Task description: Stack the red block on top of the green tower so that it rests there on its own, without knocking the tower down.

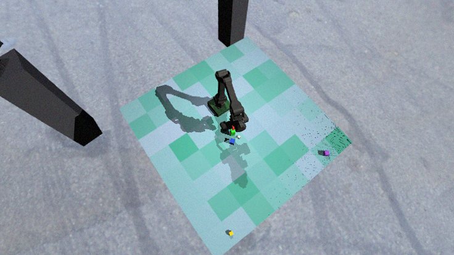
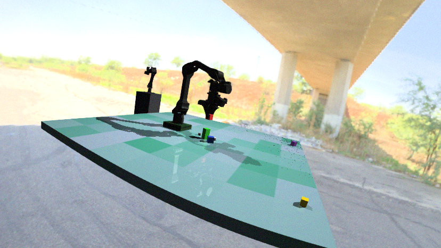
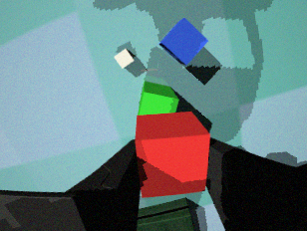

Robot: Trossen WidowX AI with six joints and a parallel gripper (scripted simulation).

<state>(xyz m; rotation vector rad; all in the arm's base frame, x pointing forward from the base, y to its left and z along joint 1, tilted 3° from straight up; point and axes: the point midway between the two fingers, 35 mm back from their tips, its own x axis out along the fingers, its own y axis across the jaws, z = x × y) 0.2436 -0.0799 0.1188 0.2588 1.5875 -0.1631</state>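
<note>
Now: the blue block 11 cm below my gripper tip, 5 cm to the right of it and 5 cm ahead of it. From my gripper tip the other things lie so: purple block 56 cm ahead, 42 cm to the left, 11 cm below; yellow block 51 cm ahead, 45 cm to the right, 11 cm below; red block 1 cm above.
</note>
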